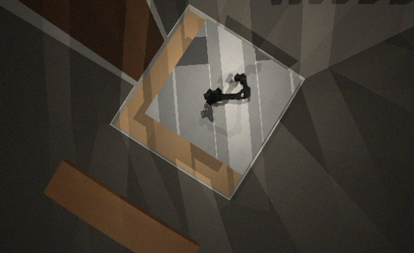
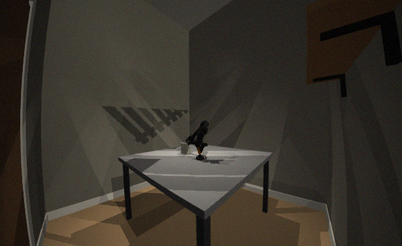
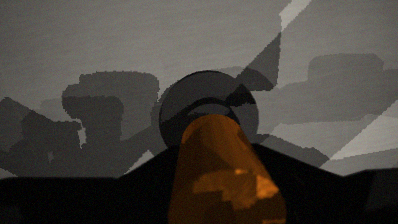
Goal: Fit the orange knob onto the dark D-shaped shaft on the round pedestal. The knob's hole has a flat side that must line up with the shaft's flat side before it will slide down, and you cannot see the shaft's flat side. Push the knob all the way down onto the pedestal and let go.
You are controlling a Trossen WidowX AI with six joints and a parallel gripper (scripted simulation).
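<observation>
Now: gripper tip 20 mm below the orange knob. From my gripper tip the other things lie so: dark round pedestal: 40 mm below.
</observation>
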